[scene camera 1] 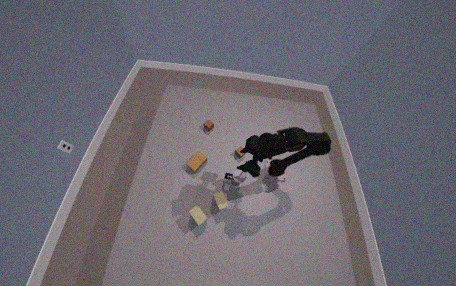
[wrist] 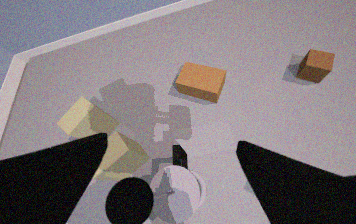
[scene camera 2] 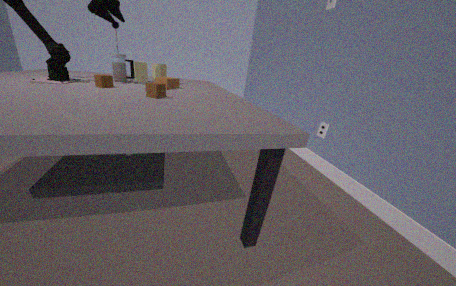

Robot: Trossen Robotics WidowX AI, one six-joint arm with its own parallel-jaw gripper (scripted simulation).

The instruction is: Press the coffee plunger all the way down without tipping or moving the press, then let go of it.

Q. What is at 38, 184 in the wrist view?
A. My gripper.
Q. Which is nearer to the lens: the orange cube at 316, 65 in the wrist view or the orange slab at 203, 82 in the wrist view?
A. The orange slab.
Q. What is my gripper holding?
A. Nothing.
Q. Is my gripper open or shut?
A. Open.
